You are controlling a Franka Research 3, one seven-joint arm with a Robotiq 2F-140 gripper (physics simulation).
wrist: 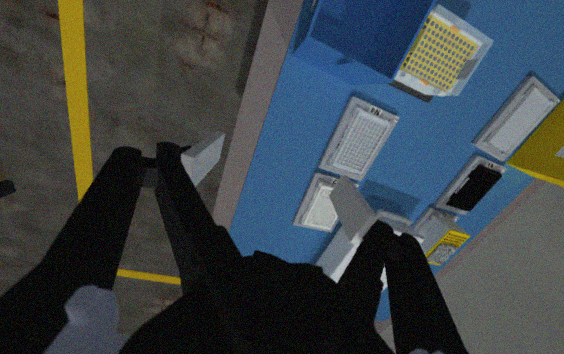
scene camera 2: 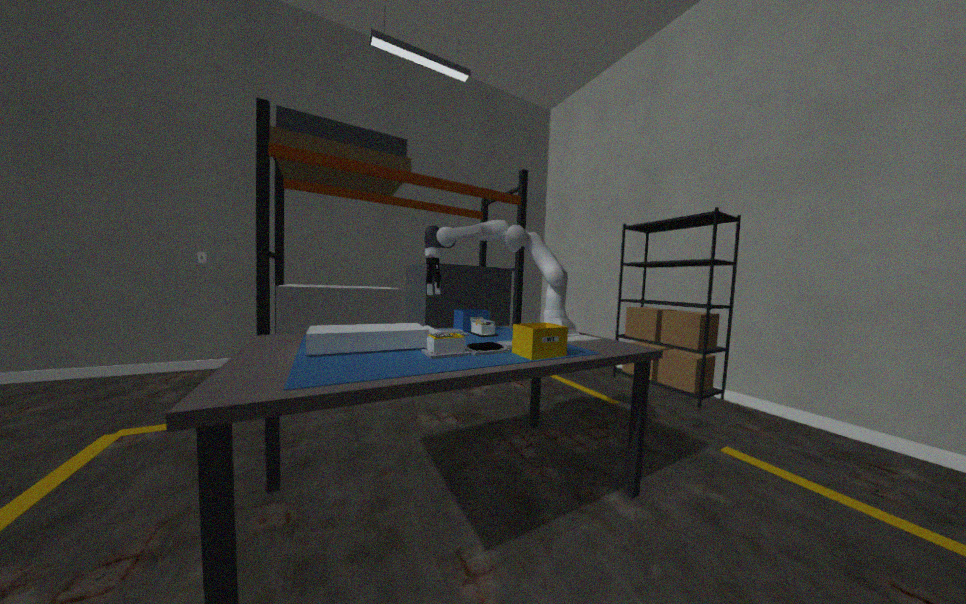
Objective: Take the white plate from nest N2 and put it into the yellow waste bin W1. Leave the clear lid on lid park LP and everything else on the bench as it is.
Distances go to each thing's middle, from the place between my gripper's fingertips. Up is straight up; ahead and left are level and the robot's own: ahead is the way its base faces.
The white plate (wrist: 320,212) lies 200 mm to the left of my hand, 190 mm below it and 130 mm ahead of it. Round my hand: yellow-topped tip box (scene camera 2: 443,343) 570 mm to the left, 160 mm below, 100 mm ahead; black plate (wrist: 476,185) 570 mm to the left, 190 mm below, 70 mm behind.
